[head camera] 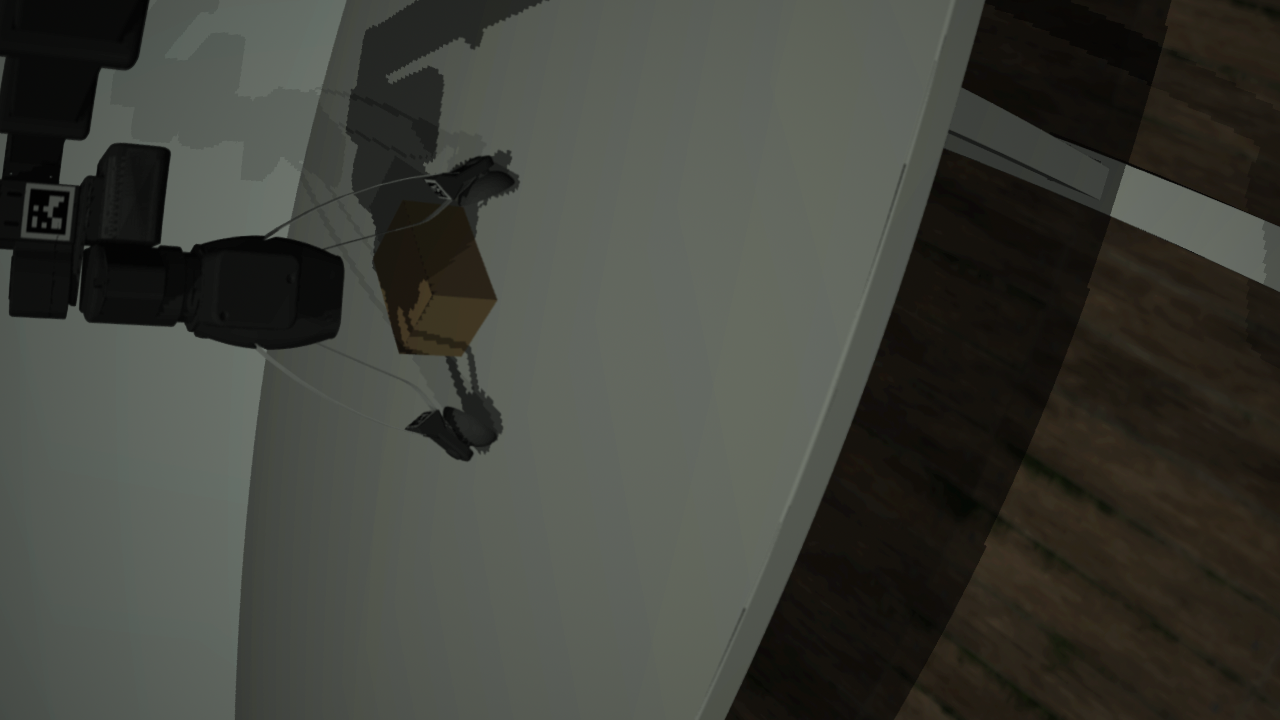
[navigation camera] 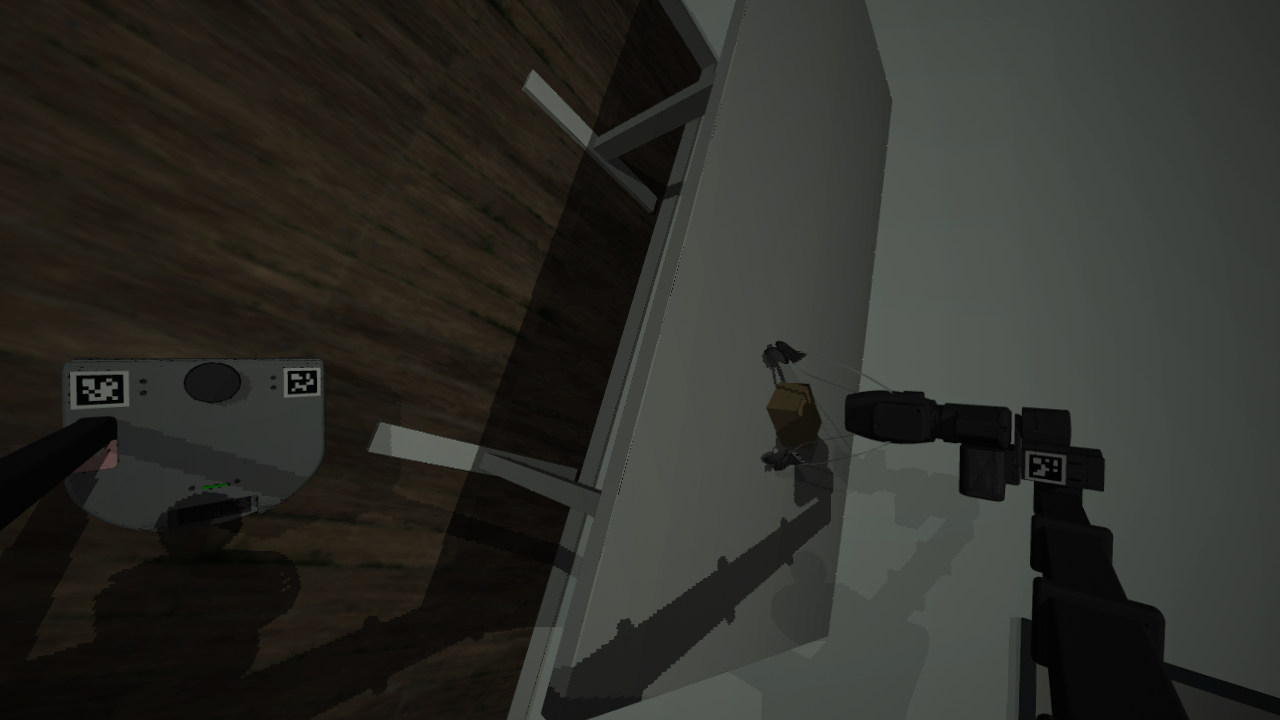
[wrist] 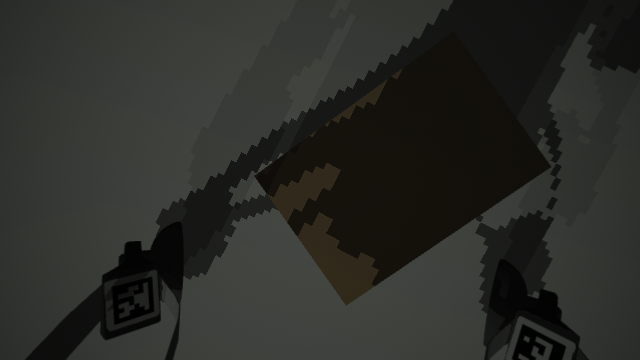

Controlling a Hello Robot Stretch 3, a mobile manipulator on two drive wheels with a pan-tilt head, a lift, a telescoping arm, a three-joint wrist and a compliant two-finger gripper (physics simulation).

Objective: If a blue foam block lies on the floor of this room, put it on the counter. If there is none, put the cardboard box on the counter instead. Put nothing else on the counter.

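Note:
The brown cardboard box (head camera: 435, 259) (navigation camera: 793, 413) (wrist: 410, 165) sits on a pale, long table top (head camera: 644, 358) (navigation camera: 769, 223), turned at an angle and partly in the arm's shadow. My gripper (head camera: 479, 306) (navigation camera: 776, 407) (wrist: 332, 268) is open wide, with one finger off each side of the box in the head view. In the wrist view the box lies between and beyond the fingertips, with gaps to both. Whether the fingertips are down at the box's height is hard to tell. No blue foam block shows in these views. I cannot tell whether this table is the counter.
My wheeled base (navigation camera: 223, 438) stands on the dark wooden floor (head camera: 1118, 465) (navigation camera: 358, 223) at the left of the navigation view. Pale table legs (head camera: 1029, 147) (navigation camera: 537, 479) reach out over the floor. A pale wall (head camera: 116, 537) (navigation camera: 1029, 223) stands behind the table.

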